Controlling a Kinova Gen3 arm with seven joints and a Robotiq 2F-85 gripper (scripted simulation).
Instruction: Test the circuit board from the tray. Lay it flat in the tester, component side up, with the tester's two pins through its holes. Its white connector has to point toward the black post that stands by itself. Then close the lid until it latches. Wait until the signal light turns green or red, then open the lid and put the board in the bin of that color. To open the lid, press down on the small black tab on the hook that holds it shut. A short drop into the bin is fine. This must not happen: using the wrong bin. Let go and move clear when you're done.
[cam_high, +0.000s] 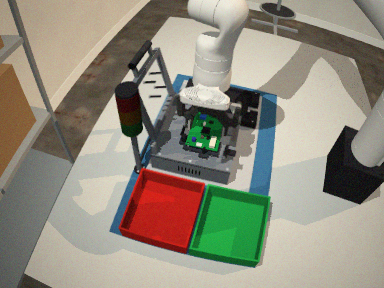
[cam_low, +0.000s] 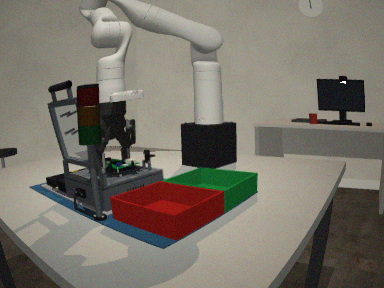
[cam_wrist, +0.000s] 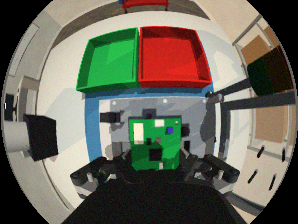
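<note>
Right now the green circuit board is right at my hand. From my hand the other things lie so: tester lid 12 cm ahead, 10 cm above, 1 cm to the left; then green bin 19 cm to the left, 13 cm behind, 7 cm below; then red bin 20 cm to the left, 7 cm below, 2 cm ahead.
</note>
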